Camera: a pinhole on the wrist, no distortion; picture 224 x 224 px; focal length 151.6 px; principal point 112.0 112.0 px. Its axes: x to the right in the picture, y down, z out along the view. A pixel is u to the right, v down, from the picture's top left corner.
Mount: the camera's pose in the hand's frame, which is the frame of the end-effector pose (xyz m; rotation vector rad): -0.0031 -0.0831 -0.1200 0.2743 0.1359 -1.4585
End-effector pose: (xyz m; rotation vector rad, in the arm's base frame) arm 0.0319 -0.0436 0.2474 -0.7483 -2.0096 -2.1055
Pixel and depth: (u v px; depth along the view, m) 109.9 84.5 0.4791
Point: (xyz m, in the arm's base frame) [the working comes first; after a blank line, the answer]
In the camera's frame: -0.0066 -0.0869 0.4791

0.1362 0.2702 -0.0024
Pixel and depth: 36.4 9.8 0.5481
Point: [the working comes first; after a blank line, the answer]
In the camera's frame: -0.2733 -0.3695 0.5481

0.5273 0.2769 0.0494
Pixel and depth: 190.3 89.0 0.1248
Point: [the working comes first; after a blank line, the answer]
In the camera's frame: 0.0645 -0.0189 0.1248

-0.0287 -0.0491 0.0755
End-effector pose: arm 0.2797 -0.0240 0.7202 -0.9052 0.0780 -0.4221
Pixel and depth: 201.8 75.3 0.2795
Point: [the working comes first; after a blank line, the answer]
In the camera's frame: 0.1656 -0.0677 0.2795

0.1333 -0.0963 1.0240
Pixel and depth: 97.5 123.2 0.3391
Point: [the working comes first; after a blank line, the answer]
In the camera's frame: -0.0324 0.0251 0.3391

0.2803 0.0648 0.9625
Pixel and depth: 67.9 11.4 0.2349
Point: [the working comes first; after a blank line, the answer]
In the camera's frame: -0.0683 -0.1559 0.2349

0.1082 0.0763 0.8395
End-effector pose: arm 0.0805 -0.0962 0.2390 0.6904 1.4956 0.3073
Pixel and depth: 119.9 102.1 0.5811
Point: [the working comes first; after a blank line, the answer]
In the camera's frame: 0.0303 -0.0379 0.5811

0.4280 -0.4507 0.1158
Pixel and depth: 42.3 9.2 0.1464
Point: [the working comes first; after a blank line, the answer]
In the camera's frame: -0.0673 -0.0993 0.1464

0.0829 -0.2244 0.2945
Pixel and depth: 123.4 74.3 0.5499
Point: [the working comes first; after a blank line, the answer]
In the camera's frame: 0.0414 -0.1367 0.5499

0.3761 -0.5050 0.1880
